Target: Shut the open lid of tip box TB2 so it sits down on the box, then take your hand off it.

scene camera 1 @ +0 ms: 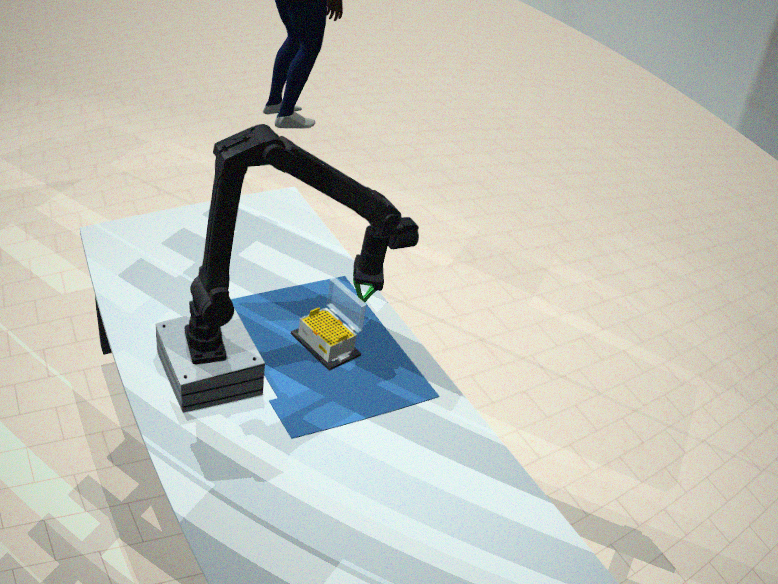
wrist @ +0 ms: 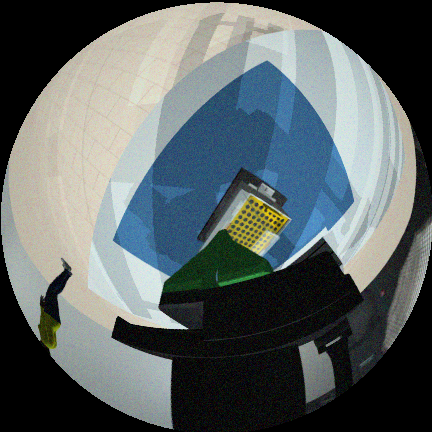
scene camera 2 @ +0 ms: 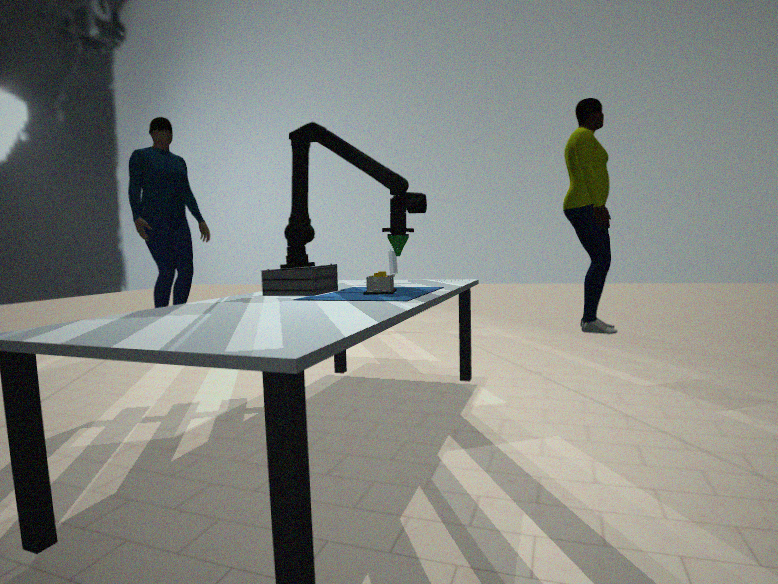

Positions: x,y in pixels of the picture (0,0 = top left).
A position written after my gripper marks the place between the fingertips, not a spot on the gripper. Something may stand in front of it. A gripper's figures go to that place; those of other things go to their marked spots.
Scene:
My gripper [scene camera 1: 362,301] is 1.80 m from the lens. A clear lid [scene camera 1: 343,302] is 1.84 m from the lens. A yellow perforated rack [scene camera 1: 328,328]: 1.82 m from the lens.

